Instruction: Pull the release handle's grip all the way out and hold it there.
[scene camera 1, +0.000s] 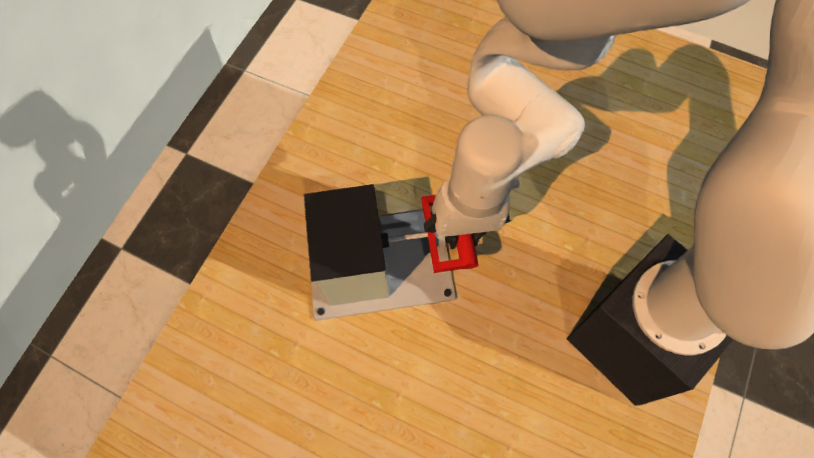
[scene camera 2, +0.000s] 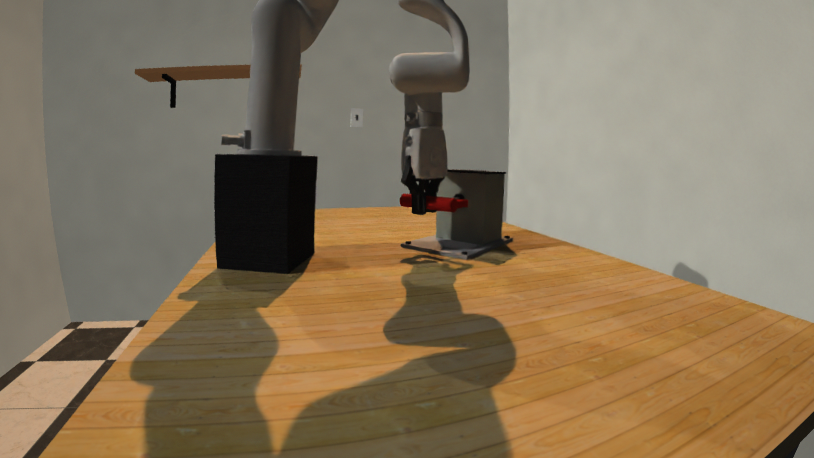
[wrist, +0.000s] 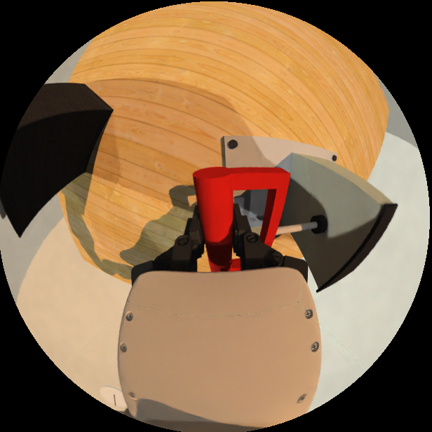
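Note:
The release handle's red grip (scene camera 1: 465, 250) (scene camera 2: 446, 203) (wrist: 215, 200) is a rectangular loop with a thick round bar on its outer side. My gripper (scene camera 2: 421, 205) (wrist: 217, 215) is shut on that bar, with one finger inside the loop and one outside. In scene camera 1 the arm's wrist hides part of the grip and most of the fingers. A thin pale rod (scene camera 1: 412, 236) (wrist: 298, 228) joins the loop to a black collar (scene camera 1: 384, 239) (wrist: 319, 224) on the housing. A stretch of rod shows between collar and loop. The grip is level, above the base plate's edge.
The housing (scene camera 1: 347, 233) (scene camera 2: 475, 207) (wrist: 335, 200) is a grey box with a black top, on a bolted base plate (scene camera 1: 370, 306) (scene camera 2: 421, 246) (wrist: 265, 150). The arm's black pedestal (scene camera 1: 631, 353) (scene camera 2: 250, 210) (wrist: 50, 140) stands on the same wooden table (scene camera 1: 256, 370). A wall shelf (scene camera 2: 199, 72) is behind.

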